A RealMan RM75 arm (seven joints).
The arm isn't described. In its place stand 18 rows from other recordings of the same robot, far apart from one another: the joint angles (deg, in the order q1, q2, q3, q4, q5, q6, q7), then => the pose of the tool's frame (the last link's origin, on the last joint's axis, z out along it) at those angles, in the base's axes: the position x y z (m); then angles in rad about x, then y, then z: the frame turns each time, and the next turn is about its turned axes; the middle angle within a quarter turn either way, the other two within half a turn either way.
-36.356 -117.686 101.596 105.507 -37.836 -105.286 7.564 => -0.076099 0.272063 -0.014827 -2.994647 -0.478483 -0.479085
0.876 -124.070 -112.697 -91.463 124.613 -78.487 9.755 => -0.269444 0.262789 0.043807 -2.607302 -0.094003 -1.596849
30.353 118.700 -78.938 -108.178 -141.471 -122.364 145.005 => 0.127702 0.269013 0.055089 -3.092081 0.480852 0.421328
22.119 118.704 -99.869 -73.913 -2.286 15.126 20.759 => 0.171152 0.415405 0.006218 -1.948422 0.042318 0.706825
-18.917 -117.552 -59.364 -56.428 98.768 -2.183 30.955 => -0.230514 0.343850 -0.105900 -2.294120 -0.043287 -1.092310
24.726 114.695 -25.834 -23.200 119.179 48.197 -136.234 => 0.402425 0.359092 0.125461 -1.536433 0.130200 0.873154
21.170 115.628 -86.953 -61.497 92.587 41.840 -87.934 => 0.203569 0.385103 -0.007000 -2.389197 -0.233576 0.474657
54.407 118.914 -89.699 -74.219 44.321 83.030 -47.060 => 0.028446 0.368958 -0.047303 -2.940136 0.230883 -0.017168
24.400 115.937 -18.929 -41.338 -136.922 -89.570 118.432 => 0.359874 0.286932 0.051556 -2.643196 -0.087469 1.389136
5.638 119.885 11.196 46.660 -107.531 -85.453 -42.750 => 0.228455 0.194690 -0.086264 -1.552692 -0.278481 0.564732
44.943 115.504 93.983 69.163 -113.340 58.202 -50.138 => 0.046942 0.410130 -0.018533 -2.728251 -0.211067 0.324861
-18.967 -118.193 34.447 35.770 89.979 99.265 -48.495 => -0.285849 0.287510 0.056504 -2.276916 0.694940 -0.391838
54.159 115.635 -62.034 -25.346 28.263 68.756 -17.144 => 0.245335 0.398696 -0.042982 -3.051529 0.458150 1.344832
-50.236 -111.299 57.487 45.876 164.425 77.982 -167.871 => -0.246413 0.430496 0.060702 -2.802515 -0.636693 -1.251376
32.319 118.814 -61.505 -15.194 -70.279 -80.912 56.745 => 0.234935 0.335786 -0.043295 -2.434352 -0.670826 0.697517
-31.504 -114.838 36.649 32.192 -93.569 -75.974 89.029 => -0.263194 0.389018 0.072679 -2.132143 0.504758 -1.122397
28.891 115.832 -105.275 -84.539 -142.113 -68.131 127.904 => 0.141487 0.331481 -0.058838 -2.796916 0.299156 -0.079704
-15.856 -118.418 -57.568 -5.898 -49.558 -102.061 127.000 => -0.333691 0.250474 0.065950 -1.136940 0.349771 -1.593411
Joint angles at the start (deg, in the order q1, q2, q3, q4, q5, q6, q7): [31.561 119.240 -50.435 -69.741 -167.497 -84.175 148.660]
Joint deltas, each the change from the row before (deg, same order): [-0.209 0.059 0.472 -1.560 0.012 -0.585 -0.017]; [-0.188 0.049 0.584 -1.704 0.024 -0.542 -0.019]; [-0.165 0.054 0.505 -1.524 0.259 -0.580 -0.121]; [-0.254 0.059 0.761 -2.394 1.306 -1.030 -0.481]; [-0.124 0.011 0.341 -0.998 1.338 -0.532 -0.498]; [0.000 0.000 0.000 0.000 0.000 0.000 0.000]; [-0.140 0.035 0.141 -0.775 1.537 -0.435 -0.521]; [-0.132 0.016 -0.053 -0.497 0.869 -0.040 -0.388]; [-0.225 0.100 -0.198 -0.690 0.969 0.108 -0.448]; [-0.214 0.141 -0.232 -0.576 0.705 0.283 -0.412]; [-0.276 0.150 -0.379 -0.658 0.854 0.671 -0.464]
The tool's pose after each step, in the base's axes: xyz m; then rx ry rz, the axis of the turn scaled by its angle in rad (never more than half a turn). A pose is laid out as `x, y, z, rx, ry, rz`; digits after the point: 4 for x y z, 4 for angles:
0.3008, 0.3559, 0.0880, -1.9863, 1.4170, -0.4174
0.2983, 0.3559, 0.0941, -1.9746, 1.4072, -0.4015
0.2956, 0.3558, 0.0991, -1.9690, 1.3984, -0.3849
0.2893, 0.3557, 0.1058, -1.9744, 1.3814, -0.3464
0.2853, 0.3559, 0.1077, -1.9891, 1.3715, -0.3188
0.2853, 0.3559, 0.1077, -1.9891, 1.3715, -0.3188
0.2810, 0.3561, 0.1082, -2.0091, 1.3610, -0.2909
0.2785, 0.3566, 0.1086, -2.0204, 1.3487, -0.2758
0.2753, 0.3572, 0.1088, -2.0330, 1.3308, -0.2585
0.2728, 0.3578, 0.1087, -2.0422, 1.3128, -0.2452
0.2698, 0.3592, 0.1089, -2.0505, 1.2872, -0.2277

